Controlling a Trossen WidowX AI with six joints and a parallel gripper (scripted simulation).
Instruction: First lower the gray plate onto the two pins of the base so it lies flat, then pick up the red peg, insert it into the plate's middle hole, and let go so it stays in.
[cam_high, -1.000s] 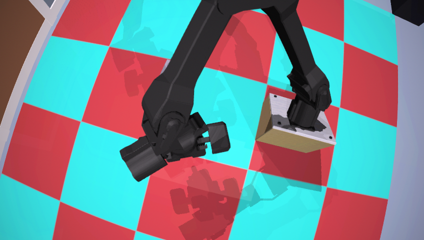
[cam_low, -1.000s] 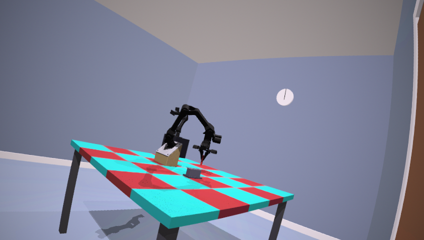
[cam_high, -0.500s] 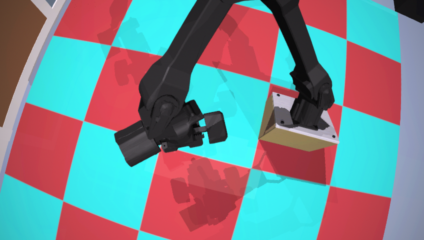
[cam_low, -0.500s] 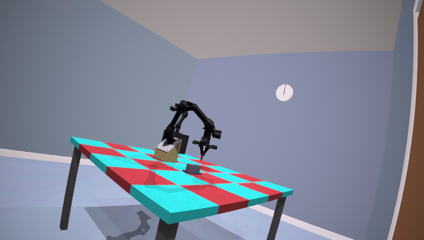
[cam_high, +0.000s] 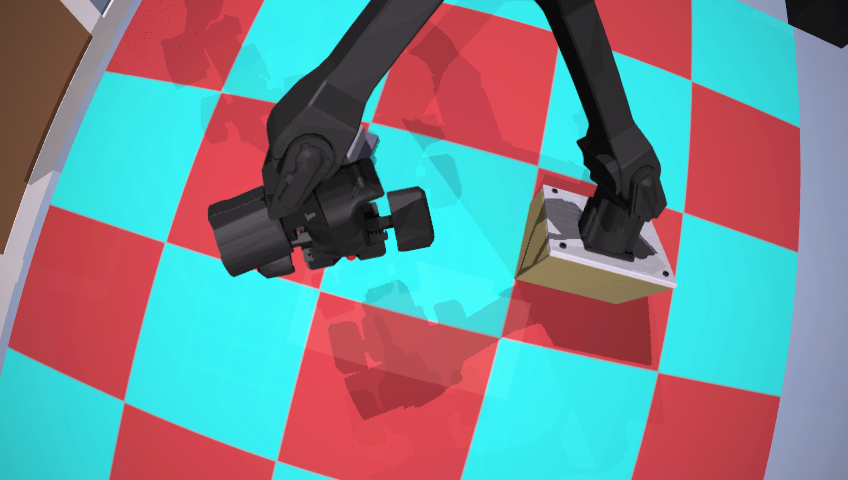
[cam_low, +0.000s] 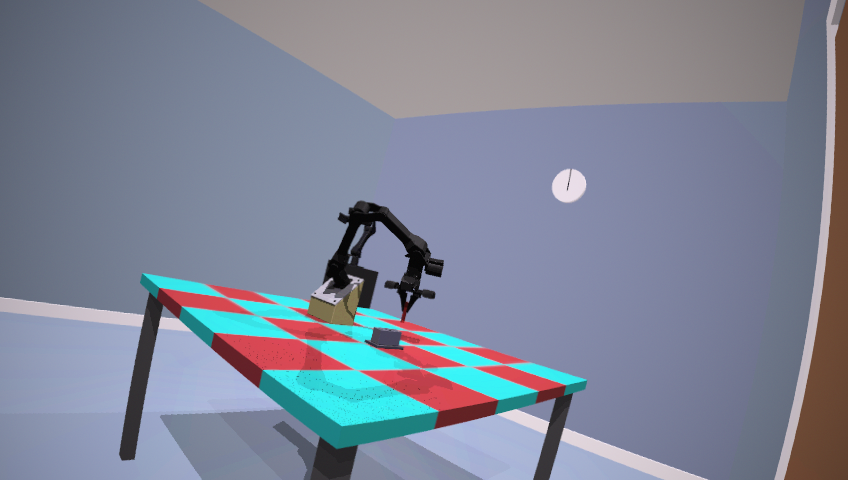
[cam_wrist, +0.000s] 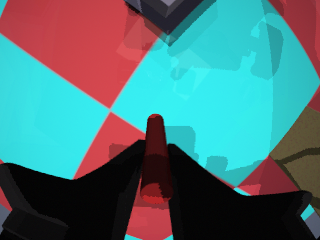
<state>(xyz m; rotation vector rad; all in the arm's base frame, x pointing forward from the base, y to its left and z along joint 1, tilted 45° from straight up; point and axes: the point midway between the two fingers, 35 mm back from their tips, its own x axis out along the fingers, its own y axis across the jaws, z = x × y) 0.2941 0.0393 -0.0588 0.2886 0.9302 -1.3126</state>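
Right now the gray plate is 60 mm ahead of my gripper tip, 140 mm to the right of it and 70 mm below it. From my gripper tip the other things lie so: dark base: 60 mm ahead, 140 mm to the right, 110 mm below; red peg: right at my gripper tip.
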